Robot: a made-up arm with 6 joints. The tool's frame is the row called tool. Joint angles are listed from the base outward. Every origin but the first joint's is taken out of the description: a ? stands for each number. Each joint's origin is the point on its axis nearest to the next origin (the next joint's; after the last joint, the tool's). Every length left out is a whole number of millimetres.
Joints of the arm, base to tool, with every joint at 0 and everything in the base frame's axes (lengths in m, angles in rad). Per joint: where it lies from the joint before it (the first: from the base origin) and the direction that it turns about. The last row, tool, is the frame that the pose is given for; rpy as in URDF.
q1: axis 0 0 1 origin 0.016 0.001 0.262
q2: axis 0 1 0 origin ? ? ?
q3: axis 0 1 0 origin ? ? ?
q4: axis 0 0 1 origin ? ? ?
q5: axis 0 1 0 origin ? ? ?
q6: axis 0 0 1 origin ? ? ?
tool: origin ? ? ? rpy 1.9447 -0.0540 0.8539
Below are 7 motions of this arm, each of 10 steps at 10 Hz.
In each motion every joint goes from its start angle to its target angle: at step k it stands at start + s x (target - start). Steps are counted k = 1, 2, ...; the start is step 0. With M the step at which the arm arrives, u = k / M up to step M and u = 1 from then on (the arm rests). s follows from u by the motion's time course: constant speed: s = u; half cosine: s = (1 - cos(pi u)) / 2; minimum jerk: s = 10 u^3 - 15 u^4 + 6 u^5.
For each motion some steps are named. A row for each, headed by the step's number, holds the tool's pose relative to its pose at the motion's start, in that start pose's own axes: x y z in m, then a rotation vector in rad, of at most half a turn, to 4 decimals.
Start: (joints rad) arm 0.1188 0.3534 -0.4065 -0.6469 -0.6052 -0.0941
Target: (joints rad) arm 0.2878 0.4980 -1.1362 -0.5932 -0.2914 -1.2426
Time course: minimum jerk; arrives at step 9
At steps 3, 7, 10:
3: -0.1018 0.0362 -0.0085 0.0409 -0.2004 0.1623
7: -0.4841 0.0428 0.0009 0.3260 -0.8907 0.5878
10: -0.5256 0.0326 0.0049 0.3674 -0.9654 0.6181

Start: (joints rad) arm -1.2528 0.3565 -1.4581 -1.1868 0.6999 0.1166
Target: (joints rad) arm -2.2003 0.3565 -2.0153 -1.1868 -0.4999 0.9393
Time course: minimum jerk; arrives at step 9
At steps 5, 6, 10:
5: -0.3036 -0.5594 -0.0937 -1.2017 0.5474 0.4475
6: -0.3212 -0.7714 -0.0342 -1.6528 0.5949 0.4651
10: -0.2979 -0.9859 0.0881 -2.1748 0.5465 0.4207

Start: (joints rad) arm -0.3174 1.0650 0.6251 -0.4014 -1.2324 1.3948
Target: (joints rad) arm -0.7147 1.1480 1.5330 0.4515 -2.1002 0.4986
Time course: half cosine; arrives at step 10
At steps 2, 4, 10:
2: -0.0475 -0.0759 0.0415 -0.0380 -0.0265 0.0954
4: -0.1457 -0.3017 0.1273 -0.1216 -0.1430 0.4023
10: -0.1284 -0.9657 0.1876 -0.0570 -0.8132 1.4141

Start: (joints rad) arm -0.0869 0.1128 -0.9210 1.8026 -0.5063 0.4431
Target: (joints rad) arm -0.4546 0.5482 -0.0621 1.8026 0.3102 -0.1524
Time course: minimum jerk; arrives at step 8
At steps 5, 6, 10:
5: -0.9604 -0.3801 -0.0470 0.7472 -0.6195 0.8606
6: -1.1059 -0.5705 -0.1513 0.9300 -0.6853 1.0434
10: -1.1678 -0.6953 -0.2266 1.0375 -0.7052 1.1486

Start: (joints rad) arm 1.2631 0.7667 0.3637 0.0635 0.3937 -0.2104
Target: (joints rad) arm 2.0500 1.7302 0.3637 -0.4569 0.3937 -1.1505
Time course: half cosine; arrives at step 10
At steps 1, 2, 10:
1: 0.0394 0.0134 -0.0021 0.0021 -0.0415 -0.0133
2: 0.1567 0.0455 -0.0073 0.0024 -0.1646 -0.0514
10: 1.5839 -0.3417 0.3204 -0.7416 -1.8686 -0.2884

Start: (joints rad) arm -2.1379 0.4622 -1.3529 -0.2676 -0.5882 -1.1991
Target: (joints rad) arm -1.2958 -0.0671 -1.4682 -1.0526 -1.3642 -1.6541
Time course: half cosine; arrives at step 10
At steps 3, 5, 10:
3: -0.0387 0.1420 0.1244 0.1711 -0.1786 0.2621
5: -0.0831 0.2758 0.3554 0.3786 -0.5243 0.5898
10: -0.1389 0.2997 0.7970 0.5040 -1.2754 1.0122

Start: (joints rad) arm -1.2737 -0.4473 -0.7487 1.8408 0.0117 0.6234
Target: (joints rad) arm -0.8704 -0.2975 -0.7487 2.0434 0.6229 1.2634
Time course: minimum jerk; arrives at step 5
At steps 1, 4, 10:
1: -0.0061 -0.0127 -0.0222 0.0153 0.0532 -0.0199
4: -0.1176 -0.2582 -0.2968 0.2710 0.8407 -0.3891
10: -0.1261 -0.2768 -0.3102 0.2912 0.8886 -0.4167

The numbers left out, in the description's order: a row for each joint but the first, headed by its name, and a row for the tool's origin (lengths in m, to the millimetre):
q2: -0.030 0.018 0.000
q3: -0.012 0.000 0.529
q4: 0.019 0.000 0.849
q5: -0.021 0.007 0.000
q6: -0.003 0.000 0.158
tool: 0.027 0.005 0.000

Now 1 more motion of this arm.
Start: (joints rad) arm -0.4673 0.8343 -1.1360 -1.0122 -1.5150 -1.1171
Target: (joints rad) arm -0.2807 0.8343 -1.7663 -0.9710 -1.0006 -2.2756
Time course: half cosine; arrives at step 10
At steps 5, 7, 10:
5: 0.0263 0.2106 0.2046 0.0253 -0.8544 0.1320
7: 0.0008 0.3155 0.3394 0.0101 -1.3547 0.1567
10: -0.0338 0.3790 0.4357 -0.0217 -1.7008 0.1461

